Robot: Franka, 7 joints.
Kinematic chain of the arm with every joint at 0, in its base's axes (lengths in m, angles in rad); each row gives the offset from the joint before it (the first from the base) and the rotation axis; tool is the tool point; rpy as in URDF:
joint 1: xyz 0 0 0.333 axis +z
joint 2: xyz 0 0 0 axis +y
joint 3: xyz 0 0 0.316 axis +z
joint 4: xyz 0.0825 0 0 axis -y
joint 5: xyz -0.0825 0 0.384 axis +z
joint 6: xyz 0 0 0 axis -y
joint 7: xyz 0.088 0 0 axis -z
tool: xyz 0 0 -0.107 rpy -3.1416 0 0
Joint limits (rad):
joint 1: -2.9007..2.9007
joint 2: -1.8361..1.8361
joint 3: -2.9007..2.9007
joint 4: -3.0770..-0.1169
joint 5: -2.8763..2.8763
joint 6: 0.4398..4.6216
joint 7: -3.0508..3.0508
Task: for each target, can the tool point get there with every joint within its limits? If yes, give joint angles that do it. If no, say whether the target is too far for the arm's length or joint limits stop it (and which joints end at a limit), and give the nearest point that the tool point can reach.
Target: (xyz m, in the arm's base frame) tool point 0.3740 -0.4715 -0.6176
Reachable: no: too far | nearest point 0.2998 -0.3779 -0.3221 | short by 0.319 m
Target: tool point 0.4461 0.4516 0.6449
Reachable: yes | joints 0.9701 0.6014 -0.7192 -0.9036 -1.5966 4.0820 2.2605
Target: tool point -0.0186 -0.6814 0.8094
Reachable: yes | joints 1.6802 -1.3255 0.5551 -0.7098 -2.1126 1.7339 -1.9503
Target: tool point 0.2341 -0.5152 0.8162
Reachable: yes | joints -0.1061 1.1266 -2.1419 -1.3616 0.0084 2.1766 -1.5632
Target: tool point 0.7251 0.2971 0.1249
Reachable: yes | joints 0.7850 1.3810 -0.6593 -0.8876 -0.6211 2.0683 2.3923
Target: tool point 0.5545 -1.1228 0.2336
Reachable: no: too far | nearest point 0.3787 -0.7668 0.2651 | short by 0.398 m
